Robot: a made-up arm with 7 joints. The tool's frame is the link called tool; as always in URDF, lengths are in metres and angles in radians. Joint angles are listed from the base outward. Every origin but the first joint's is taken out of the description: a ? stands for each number. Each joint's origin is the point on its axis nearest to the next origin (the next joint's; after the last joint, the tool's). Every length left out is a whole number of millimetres.
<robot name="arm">
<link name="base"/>
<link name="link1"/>
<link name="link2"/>
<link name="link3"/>
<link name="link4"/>
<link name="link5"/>
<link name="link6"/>
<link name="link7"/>
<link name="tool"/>
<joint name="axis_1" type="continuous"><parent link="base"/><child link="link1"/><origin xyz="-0.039 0.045 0.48" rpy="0 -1.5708 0"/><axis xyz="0 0 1"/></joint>
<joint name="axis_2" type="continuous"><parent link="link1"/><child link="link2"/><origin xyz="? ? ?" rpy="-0.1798 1.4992 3.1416"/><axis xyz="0 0 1"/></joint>
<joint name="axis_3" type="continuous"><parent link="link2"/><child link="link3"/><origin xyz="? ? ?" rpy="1.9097 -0.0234 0.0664"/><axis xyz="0 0 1"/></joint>
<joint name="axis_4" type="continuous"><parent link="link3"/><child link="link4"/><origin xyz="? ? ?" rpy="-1.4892 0.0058 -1.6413"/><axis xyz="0 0 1"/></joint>
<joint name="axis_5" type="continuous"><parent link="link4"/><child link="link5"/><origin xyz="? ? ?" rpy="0.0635 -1.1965 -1.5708"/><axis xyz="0 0 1"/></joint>
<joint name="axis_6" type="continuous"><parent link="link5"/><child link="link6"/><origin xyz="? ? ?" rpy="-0.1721 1.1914 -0.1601"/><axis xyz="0 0 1"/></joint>
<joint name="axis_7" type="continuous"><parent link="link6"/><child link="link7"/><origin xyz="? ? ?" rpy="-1.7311 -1.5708 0"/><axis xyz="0 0 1"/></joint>
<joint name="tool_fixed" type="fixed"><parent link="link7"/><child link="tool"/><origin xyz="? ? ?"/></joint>
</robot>
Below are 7 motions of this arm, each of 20 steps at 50 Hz.
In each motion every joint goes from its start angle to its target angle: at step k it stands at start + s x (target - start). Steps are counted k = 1, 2, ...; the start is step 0. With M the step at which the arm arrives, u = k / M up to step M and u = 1 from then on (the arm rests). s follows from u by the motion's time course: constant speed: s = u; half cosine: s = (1 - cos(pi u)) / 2; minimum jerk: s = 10 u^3 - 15 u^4 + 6 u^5.
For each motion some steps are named. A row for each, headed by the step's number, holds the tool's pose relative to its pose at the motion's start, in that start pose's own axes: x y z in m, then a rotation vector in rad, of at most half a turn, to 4 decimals.
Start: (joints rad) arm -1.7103 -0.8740 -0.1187 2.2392 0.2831 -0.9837 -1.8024
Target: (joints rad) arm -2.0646 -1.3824 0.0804 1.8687 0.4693 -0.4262 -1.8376
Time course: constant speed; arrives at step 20
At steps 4, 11, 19, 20:
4: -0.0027 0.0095 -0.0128 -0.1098 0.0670 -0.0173
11: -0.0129 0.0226 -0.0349 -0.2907 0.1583 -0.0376
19: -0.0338 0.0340 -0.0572 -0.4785 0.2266 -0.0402
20: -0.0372 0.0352 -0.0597 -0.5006 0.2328 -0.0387

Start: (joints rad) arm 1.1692 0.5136 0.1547 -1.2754 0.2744 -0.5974 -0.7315
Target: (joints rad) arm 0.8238 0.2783 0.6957 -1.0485 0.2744 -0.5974 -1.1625
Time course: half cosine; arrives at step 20
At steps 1, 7, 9, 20:
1: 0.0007 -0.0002 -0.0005 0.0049 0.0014 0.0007
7: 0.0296 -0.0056 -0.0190 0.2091 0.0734 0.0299
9: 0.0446 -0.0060 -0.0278 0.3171 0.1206 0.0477
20: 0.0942 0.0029 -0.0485 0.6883 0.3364 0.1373

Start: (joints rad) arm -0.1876 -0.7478 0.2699 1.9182 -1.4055 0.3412 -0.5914
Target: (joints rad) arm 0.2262 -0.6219 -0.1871 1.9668 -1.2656 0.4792 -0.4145
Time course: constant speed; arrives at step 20
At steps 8, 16, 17, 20:
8: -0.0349 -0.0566 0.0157 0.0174 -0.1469 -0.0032
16: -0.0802 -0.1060 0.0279 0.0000 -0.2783 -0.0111
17: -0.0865 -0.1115 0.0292 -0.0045 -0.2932 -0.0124
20: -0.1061 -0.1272 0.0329 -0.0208 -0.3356 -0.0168

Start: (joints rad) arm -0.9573 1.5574 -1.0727 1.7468 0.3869 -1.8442 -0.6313
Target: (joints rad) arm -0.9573 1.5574 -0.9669 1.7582 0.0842 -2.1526 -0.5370
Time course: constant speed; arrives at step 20
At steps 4, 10, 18, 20:
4: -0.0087 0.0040 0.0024 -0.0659 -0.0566 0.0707
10: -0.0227 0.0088 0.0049 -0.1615 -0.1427 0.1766
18: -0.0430 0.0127 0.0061 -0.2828 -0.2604 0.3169
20: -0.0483 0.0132 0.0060 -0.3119 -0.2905 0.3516

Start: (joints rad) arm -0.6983 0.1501 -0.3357 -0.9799 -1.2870 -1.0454 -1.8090
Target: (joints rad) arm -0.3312 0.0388 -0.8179 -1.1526 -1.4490 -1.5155 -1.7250
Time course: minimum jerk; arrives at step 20
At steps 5, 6, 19, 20:
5: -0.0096 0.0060 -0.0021 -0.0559 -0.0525 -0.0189
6: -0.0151 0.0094 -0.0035 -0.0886 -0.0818 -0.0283
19: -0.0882 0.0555 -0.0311 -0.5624 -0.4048 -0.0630
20: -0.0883 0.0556 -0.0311 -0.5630 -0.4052 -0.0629

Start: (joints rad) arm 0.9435 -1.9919 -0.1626 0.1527 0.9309 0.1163 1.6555
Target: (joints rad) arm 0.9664 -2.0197 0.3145 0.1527 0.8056 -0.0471 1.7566
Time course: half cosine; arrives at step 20
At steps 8, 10, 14, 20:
8: 0.0068 -0.0113 0.0050 0.2099 0.0862 -0.0207
10: 0.0097 -0.0179 0.0051 0.3062 0.1209 -0.0259
14: 0.0149 -0.0320 0.0009 0.4927 0.1794 -0.0295
20: 0.0180 -0.0424 -0.0057 0.6261 0.2142 -0.0273

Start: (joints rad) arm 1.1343 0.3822 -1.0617 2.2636 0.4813 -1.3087 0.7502
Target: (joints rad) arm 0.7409 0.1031 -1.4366 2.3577 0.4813 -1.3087 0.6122
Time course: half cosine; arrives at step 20
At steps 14, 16, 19, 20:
14: 0.0684 0.0362 -0.1108 0.2634 -0.3378 -0.1262
16: 0.0814 0.0416 -0.1242 0.2970 -0.3903 -0.1426
19: 0.0926 0.0460 -0.1346 0.3234 -0.4336 -0.1556
20: 0.0934 0.0463 -0.1353 0.3252 -0.4366 -0.1564

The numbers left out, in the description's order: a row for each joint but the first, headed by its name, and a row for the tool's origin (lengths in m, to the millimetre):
axis_2: -0.088 0.233 0
axis_3: 0.007 0.044 0
axis_4: 0.01 0.031 0
axis_5: 0.029 0.141 0
axis_6: 0.069 -0.026 0
axis_7: -0.09 0.16 0
tool: -0.129 -0.01 0

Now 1 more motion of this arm.
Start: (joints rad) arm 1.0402 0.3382 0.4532 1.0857 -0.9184 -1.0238 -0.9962
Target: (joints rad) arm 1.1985 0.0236 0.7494 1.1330 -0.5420 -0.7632 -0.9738
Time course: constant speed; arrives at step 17
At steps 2, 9, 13, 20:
2: 0.0085 -0.0051 -0.0026 0.0064 0.0532 0.0031
9: 0.0382 -0.0231 -0.0134 0.0130 0.2440 -0.0073
13: 0.0545 -0.0337 -0.0203 0.0068 0.3534 -0.0298
20: 0.0700 -0.0449 -0.0273 -0.0057 0.4605 -0.0654

